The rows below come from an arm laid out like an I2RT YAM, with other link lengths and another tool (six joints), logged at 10 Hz.
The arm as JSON. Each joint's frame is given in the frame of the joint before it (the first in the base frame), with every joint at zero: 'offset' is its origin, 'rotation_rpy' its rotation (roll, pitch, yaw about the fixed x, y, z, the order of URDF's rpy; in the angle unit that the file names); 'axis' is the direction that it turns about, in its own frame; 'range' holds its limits. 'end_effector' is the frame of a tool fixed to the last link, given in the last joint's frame.
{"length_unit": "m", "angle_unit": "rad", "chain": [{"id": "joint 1", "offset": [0.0, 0.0, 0.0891], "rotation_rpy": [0.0, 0.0, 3.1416], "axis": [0.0, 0.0, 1.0], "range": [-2.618, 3.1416]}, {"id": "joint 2", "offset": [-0.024, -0.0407, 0.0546], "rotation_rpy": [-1.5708, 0.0, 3.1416], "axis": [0.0, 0.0, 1.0], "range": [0.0, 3.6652]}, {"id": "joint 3", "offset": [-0.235, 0.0, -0.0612], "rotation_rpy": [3.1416, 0.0, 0.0], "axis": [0.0, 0.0, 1.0], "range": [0.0, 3.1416]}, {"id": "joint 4", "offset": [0.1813, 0.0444, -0.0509], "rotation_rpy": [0.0, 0.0, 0.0], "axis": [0.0, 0.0, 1.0], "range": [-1.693, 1.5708]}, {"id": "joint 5", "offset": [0.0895, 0.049, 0.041], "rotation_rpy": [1.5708, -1.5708, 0.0], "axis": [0.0, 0.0, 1.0], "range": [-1.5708, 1.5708]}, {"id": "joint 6", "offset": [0.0, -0.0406, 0.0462], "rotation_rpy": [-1.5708, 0.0, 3.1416], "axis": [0.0, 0.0, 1.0], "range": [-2.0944, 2.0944]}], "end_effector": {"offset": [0.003, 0.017, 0.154], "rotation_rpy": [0.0, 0.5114, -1.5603]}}
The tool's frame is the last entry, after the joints.
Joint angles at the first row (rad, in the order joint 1, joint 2, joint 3, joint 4, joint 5, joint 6):
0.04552, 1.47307, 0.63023, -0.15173, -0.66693, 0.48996
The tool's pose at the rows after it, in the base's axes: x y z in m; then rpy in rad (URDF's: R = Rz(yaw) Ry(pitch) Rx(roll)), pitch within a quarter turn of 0, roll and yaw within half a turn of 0:
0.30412 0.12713 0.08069 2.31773 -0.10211 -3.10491
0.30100 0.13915 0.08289 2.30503 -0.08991 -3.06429
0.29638 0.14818 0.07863 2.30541 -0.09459 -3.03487
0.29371 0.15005 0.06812 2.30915 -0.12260 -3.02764
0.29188 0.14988 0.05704 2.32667 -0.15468 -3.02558
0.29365 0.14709 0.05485 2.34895 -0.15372 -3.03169
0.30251 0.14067 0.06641 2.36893 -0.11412 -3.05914
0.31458 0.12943 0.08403 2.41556 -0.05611 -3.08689
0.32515 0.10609 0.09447 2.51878 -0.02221 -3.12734
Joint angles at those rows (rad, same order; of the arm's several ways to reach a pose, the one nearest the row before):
0.06478, 1.48431, 0.63201, -0.11116, -0.67856, 0.50578
0.09697, 1.48741, 0.62635, -0.08890, -0.69280, 0.50736
0.12788, 1.50115, 0.61493, -0.06758, -0.69173, 0.50869
0.13640, 1.53827, 0.60958, -0.05405, -0.68867, 0.50735
0.14417, 1.57609, 0.61794, -0.06208, -0.67297, 0.49944
0.14419, 1.58008, 0.62670, -0.07373, -0.65275, 0.48783
0.13295, 1.54059, 0.64454, -0.09233, -0.62737, 0.48782
0.11483, 1.48806, 0.69411, -0.15528, -0.58328, 0.45934
0.08403, 1.45338, 0.77341, -0.27587, -0.49434, 0.39368

